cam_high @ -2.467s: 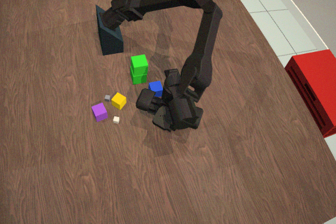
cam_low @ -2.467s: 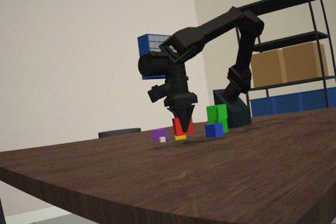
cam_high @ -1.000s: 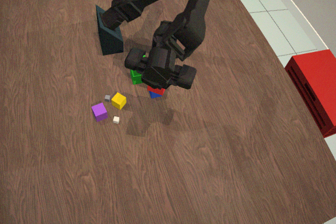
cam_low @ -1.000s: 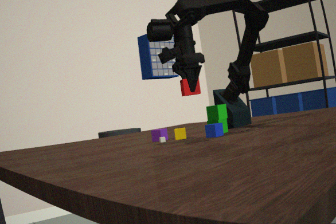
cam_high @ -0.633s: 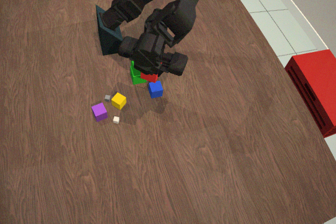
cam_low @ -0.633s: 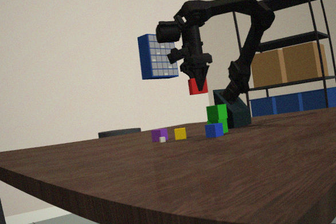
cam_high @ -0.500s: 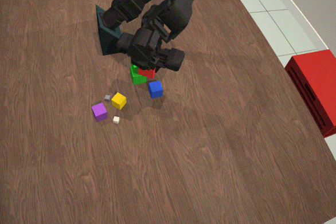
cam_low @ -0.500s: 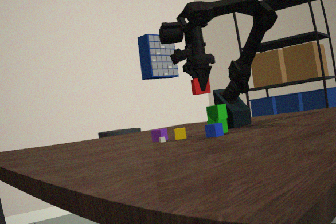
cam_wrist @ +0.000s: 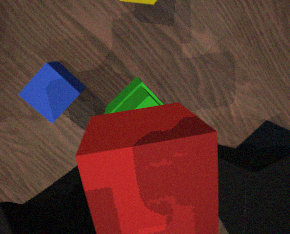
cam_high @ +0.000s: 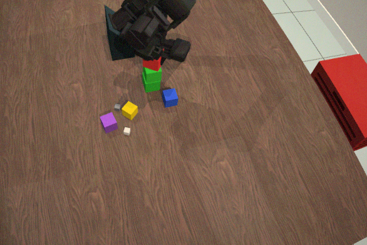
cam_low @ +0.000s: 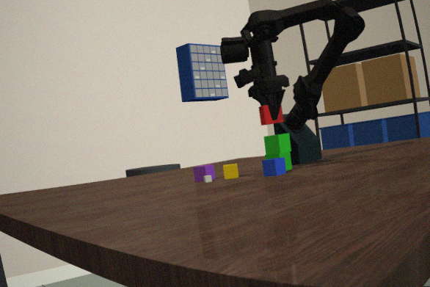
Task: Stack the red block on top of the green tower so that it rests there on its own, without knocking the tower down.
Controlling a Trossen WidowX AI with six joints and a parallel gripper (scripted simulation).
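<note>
Now: the blue block 70 mm ahead of my gripper tip, 30 mm to the left of it and 110 mm below it. Round my gripper tip: grey block (40 mm ahead, 130 mm to the right, 120 mm below); red block (20 mm above); yellow block (70 mm ahead, 100 mm to the right, 110 mm below).
</note>
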